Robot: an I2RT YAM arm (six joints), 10 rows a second.
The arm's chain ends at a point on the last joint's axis. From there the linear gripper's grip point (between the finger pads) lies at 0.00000 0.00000 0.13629 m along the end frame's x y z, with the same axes.
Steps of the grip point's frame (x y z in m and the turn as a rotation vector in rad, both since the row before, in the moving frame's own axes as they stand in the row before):
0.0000 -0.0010 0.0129 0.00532 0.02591 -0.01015
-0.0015 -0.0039 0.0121 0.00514 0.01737 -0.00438
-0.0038 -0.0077 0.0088 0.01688 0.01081 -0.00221
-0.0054 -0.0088 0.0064 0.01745 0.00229 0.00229
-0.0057 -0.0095 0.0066 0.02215 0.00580 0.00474
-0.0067 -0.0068 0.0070 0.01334 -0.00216 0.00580
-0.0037 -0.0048 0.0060 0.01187 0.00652 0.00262
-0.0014 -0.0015 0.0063 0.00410 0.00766 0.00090
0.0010 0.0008 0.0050 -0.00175 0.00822 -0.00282
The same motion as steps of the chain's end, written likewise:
-0.0035 -0.0003 0.0129 0.00532 0.02591 -0.01015
-0.0039 -0.0032 0.0121 0.00514 0.01737 -0.00438
-0.0053 -0.0054 0.0088 0.01688 0.01081 -0.00221
-0.0057 -0.0064 0.0064 0.01745 0.00229 0.00229
-0.0065 -0.0065 0.0066 0.02215 0.00580 0.00474
-0.0064 -0.0050 0.0070 0.01334 -0.00216 0.00580
-0.0046 -0.0032 0.0060 0.01187 0.00652 0.00262
-0.0024 -0.0009 0.0063 0.00410 0.00766 0.00090
-0.0001 0.0006 0.0050 -0.00175 0.00822 -0.00282

